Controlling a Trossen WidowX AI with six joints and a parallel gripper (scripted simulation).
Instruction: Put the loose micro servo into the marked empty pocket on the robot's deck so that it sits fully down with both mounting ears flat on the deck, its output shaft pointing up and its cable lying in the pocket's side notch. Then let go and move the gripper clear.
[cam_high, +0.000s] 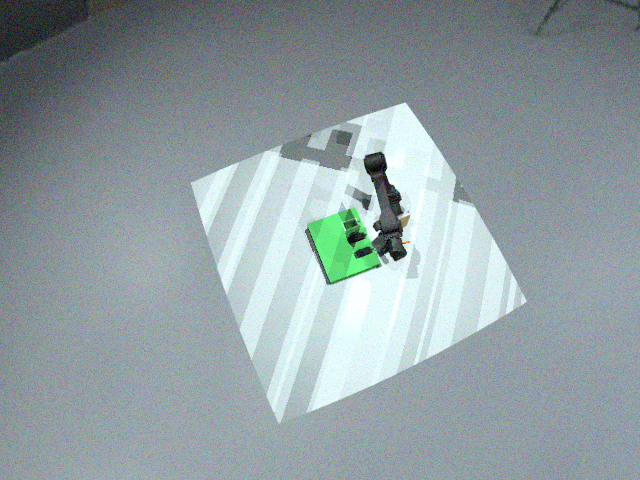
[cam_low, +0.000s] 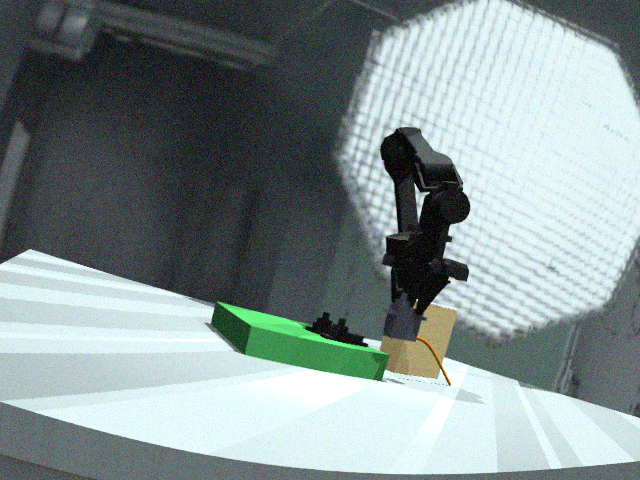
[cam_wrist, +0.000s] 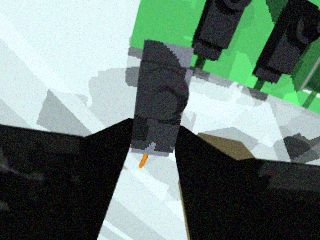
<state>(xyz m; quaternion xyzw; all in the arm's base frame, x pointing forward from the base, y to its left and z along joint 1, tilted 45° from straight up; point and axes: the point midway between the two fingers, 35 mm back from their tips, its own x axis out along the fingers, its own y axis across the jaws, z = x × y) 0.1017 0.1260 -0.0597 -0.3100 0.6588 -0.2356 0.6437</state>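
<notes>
My gripper tip is 20 cm short of the deck, 12 cm to the left of it and 10 cm above it.
</notes>
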